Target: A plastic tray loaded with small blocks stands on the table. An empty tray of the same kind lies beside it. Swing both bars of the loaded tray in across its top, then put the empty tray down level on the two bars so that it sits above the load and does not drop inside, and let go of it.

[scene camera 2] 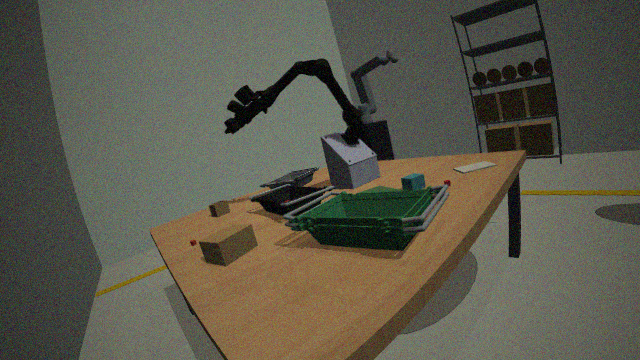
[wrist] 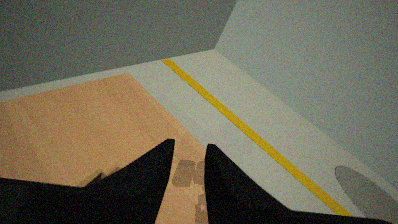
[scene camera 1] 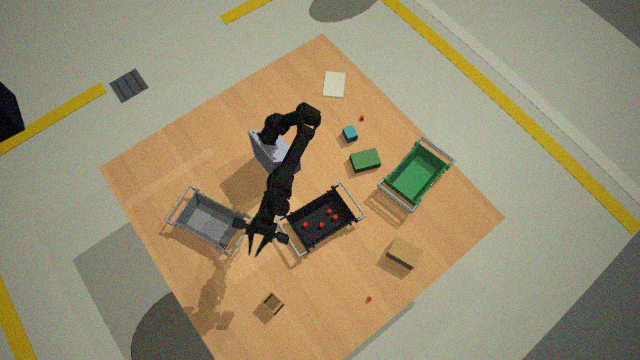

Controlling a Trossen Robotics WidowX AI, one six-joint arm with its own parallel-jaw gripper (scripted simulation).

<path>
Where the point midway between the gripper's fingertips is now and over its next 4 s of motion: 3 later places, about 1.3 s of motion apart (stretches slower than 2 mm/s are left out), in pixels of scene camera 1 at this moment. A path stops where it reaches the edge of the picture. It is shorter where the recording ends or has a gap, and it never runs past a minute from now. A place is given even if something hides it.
My gripper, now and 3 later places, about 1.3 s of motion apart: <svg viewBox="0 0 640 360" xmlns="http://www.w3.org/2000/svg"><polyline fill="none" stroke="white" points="252,256 287,238 302,229 303,218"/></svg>
</path>
